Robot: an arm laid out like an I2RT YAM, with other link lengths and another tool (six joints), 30 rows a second.
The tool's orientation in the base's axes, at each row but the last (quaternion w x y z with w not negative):
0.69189, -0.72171, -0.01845, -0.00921
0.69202, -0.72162, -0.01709, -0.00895
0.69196, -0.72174, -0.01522, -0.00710
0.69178, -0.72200, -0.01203, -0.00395
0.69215, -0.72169, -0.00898, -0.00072
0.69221, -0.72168, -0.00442, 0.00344
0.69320, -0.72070, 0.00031, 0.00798
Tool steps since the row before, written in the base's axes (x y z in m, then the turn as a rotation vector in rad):
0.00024, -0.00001, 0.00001, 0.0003, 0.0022, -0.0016
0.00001, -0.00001, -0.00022, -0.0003, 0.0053, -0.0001
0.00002, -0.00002, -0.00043, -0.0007, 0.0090, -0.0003
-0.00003, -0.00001, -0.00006, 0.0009, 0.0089, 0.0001
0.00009, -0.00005, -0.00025, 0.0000, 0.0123, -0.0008
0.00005, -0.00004, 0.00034, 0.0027, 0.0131, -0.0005
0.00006, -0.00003, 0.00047, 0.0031, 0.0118, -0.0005
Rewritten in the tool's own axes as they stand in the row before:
0.00024, 0.00000, -0.00001, 0.0003, 0.0015, 0.0023
0.00000, 0.00022, 0.00000, -0.0002, -0.0001, 0.0053
0.00001, 0.00043, 0.00000, -0.0006, -0.0001, 0.0090
-0.00003, 0.00006, -0.00001, 0.0010, -0.0005, 0.0089
0.00009, 0.00025, -0.00004, 0.0001, 0.0003, 0.0123
0.00005, -0.00034, -0.00005, 0.0028, 0.0000, 0.0131
0.00005, -0.00047, -0.00005, 0.0032, 0.0000, 0.0118

